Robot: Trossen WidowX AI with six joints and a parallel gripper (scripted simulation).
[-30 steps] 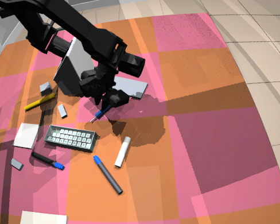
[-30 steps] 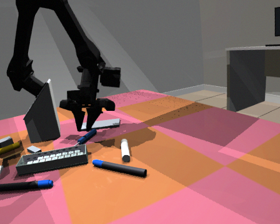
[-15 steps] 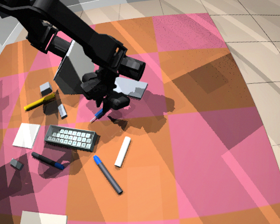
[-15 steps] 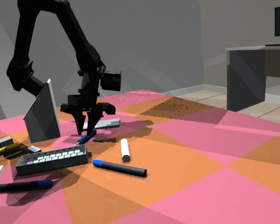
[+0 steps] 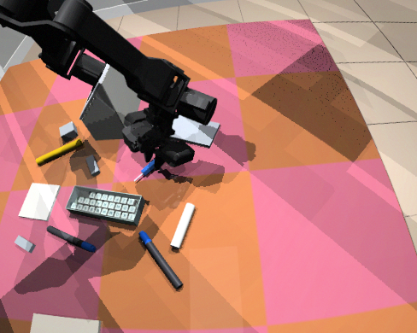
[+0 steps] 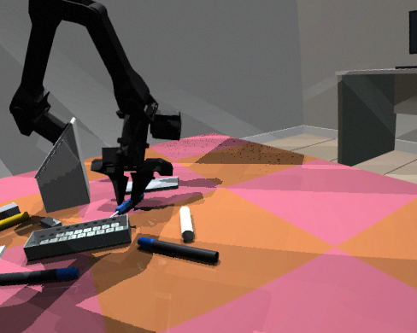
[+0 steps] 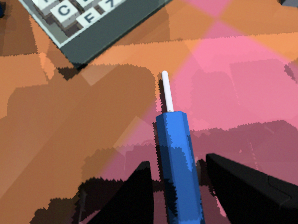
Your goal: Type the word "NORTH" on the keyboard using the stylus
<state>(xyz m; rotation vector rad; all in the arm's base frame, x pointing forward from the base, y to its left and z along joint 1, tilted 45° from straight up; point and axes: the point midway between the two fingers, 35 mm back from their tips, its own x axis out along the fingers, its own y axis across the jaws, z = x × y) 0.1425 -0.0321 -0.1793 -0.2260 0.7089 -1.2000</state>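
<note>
Now: gripper tip 10 cm past the grey slab and 9 cm to the right of it. Round my gripper tip: white cylinder 16 cm ahead, 7 cm to the left; stylus 1 cm ahead, 1 cm to the right; yellow-handled tool 9 cm behind, 28 cm to the right.
</note>
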